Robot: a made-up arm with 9 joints.
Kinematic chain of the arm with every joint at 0, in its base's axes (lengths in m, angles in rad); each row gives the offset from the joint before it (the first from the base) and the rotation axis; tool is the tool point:
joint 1: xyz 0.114 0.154 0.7 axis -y
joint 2: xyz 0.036 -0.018 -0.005 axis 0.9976 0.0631 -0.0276
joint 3: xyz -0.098 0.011 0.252 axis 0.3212 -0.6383 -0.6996
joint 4: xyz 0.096 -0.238 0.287 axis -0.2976 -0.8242 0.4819
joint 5: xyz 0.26 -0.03 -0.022 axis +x
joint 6: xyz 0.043 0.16 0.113 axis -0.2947 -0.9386 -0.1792
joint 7: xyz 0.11 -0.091 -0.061 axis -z
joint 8: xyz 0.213 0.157 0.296 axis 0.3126 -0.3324 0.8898
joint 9: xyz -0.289 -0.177 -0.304 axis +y
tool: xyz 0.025 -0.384 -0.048
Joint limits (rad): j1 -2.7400..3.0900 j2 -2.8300..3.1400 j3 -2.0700..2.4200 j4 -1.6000..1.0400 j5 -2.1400..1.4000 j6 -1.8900..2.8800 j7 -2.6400..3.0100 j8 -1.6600..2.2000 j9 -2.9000..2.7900
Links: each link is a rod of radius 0.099 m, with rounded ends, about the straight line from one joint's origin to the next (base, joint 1, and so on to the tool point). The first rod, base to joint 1, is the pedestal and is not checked.
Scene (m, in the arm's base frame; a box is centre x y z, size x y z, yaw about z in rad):
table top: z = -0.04
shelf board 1: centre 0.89 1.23 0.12 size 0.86 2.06 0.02 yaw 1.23
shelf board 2: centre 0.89 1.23 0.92 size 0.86 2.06 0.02 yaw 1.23
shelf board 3: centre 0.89 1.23 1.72 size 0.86 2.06 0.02 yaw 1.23
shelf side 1: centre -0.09 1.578 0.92 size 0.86 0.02 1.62 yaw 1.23
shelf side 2: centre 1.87 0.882 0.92 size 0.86 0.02 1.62 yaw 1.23
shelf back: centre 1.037 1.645 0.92 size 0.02 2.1 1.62 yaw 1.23
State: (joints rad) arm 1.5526 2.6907 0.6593 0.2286 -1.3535 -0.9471 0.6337 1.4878 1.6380
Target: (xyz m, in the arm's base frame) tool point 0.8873 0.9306 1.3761
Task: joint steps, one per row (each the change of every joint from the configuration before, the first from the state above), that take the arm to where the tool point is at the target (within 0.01 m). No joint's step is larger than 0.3 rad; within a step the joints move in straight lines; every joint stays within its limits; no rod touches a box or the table.
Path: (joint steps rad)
1: 0.0572 -0.2156 -0.0540 -0.0762 0.1640 -0.1963 -0.0111 -0.2179 -0.0018
2: 0.0572 -0.2157 -0.0540 -0.0762 0.1640 -0.1962 -0.0111 -0.2179 -0.0018
3: 0.0969 -0.0997 -0.1484 0.1218 0.1437 0.0928 -0.1898 0.1536 -0.0022
4: 0.0969 -0.0998 -0.1484 0.1219 0.1438 0.0927 -0.1899 0.1535 -0.0022
5: -0.0084 0.2082 0.0357 -0.0274 -0.1470 0.0980 0.0679 0.0991 -0.0001
6: -0.0085 0.2083 0.0358 -0.0273 -0.1470 0.0980 0.0679 0.0990 0.0000
7: -0.0084 0.2083 0.0357 -0.0274 -0.1470 0.0979 0.0679 0.0991 0.0000

